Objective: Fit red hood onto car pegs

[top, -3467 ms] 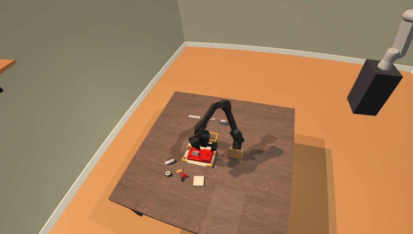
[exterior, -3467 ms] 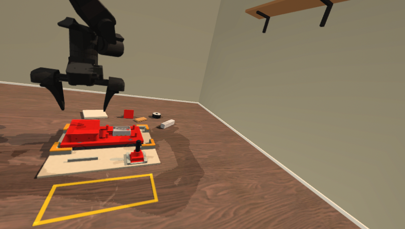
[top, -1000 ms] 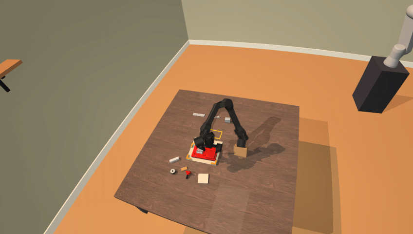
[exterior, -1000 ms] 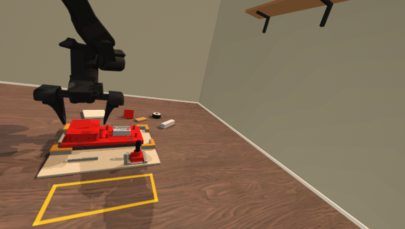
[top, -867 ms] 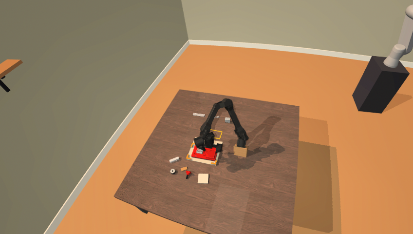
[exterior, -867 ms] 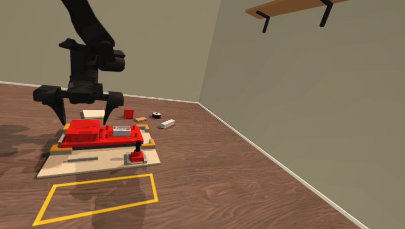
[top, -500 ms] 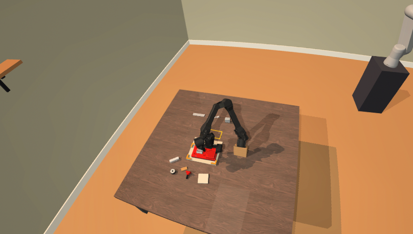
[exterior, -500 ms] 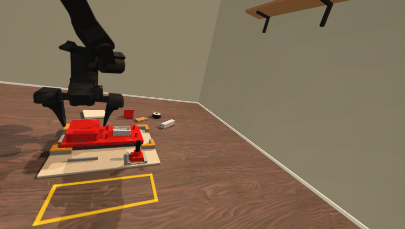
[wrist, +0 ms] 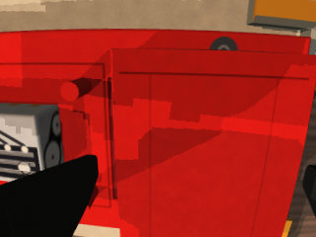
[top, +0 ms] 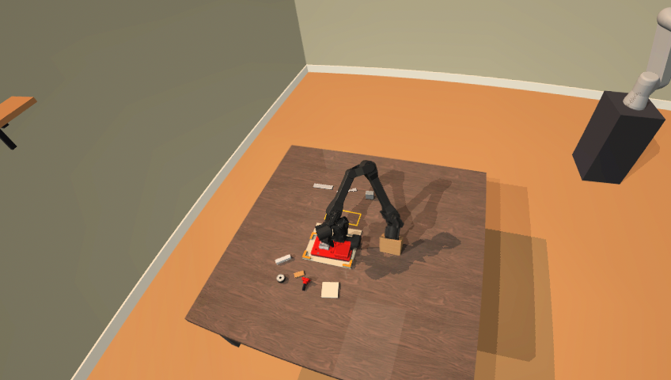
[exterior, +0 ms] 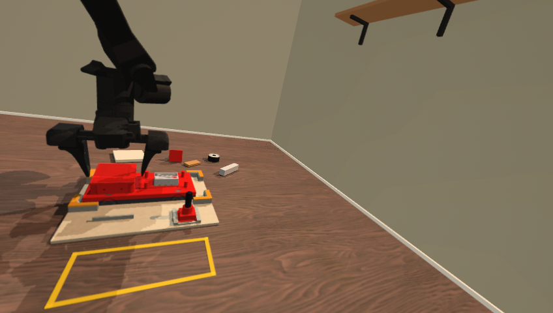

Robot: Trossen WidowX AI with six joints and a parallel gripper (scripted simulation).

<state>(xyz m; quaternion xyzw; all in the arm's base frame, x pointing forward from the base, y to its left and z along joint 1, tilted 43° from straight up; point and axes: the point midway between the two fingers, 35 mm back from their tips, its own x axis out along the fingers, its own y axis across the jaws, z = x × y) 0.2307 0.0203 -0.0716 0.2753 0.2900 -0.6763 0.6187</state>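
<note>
The grey engine block lies 100 mm ahead of my gripper tip and 20 mm below it. Also, from my gripper tip: tile 10 mm ahead, 210 mm to the left, 40 mm below; tan jig 70 mm ahead, 20 mm to the right, 30 mm below; hood right at my gripper tip.
</note>
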